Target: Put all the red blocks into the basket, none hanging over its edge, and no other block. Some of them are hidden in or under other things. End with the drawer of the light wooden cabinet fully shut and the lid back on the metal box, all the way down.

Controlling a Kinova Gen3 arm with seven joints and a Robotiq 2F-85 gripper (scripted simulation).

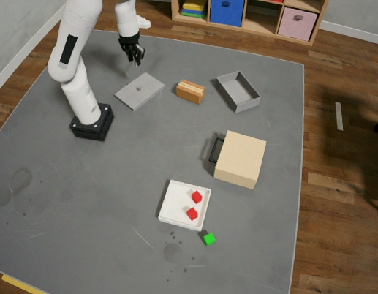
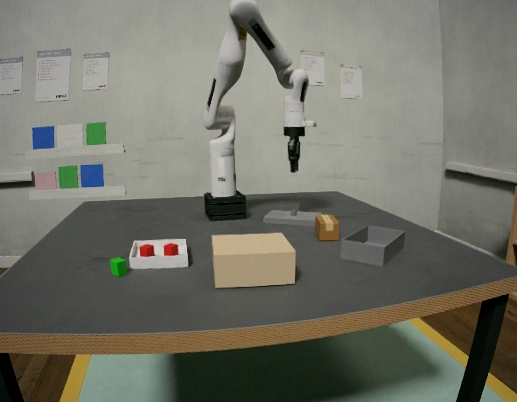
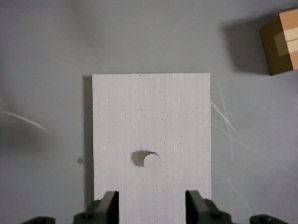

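My gripper is now 170 mm above the lid. Round my hand: blue block (200 mm ahead, 170 mm below, 80 mm to the left); cardboard box (210 mm ahead, 150 mm below, 80 mm to the left); metal box (400 mm ahead, 180 mm to the left, 160 mm below).
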